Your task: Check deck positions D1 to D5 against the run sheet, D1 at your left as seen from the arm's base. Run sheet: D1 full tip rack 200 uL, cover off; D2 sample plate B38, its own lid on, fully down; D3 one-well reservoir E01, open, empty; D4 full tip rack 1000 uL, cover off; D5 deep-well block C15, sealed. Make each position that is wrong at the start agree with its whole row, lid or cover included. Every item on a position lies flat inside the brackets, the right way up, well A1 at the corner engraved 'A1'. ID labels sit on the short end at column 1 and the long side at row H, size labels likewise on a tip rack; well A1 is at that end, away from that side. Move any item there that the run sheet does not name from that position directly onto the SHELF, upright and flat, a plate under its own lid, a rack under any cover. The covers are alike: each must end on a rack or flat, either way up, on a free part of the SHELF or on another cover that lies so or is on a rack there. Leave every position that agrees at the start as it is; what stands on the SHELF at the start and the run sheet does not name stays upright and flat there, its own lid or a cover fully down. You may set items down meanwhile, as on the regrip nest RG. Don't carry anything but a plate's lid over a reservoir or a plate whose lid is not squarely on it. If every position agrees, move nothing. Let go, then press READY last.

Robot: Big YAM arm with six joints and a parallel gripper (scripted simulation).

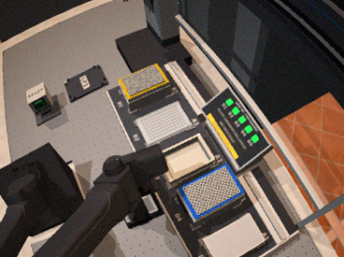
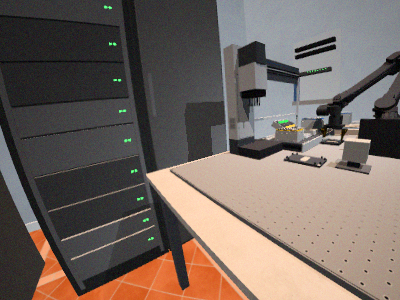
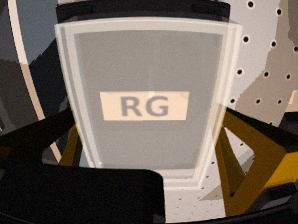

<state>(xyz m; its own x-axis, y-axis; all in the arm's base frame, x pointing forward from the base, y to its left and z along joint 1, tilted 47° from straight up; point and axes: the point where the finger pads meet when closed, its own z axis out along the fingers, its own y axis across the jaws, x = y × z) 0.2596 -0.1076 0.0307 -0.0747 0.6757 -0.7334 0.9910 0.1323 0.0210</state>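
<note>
Now: hand 2 cm above the black regrip nest. The rest, counted from my hand: one-well reservoir: 16 cm ahead, 3 cm to the left, 3 cm above; sealed block: 18 cm ahead, 22 cm to the right, 5 cm above; blue-framed tip rack: 18 cm ahead, 9 cm to the right, 9 cm above.
</note>
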